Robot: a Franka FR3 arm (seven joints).
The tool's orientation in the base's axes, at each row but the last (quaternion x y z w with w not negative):
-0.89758, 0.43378, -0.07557, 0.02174
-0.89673, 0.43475, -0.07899, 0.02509
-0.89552, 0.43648, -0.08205, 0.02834
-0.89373, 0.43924, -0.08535, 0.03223
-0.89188, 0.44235, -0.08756, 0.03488
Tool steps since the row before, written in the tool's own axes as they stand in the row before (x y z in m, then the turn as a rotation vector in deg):
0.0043, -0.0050, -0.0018, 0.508, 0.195, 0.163
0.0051, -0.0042, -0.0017, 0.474, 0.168, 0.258
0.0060, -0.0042, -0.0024, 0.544, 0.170, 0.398
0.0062, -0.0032, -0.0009, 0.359, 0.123, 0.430
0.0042, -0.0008, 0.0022, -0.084, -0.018, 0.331
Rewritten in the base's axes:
0.0062, -0.0002, 0.0028, 0.185, -0.523, -0.122
0.0061, -0.0013, 0.0028, 0.201, -0.482, -0.217
0.0065, -0.0021, 0.0036, 0.266, -0.541, -0.346
0.0060, -0.0029, 0.0021, 0.197, -0.367, -0.395
0.0035, -0.0029, -0.0015, 0.026, 0.073, -0.333

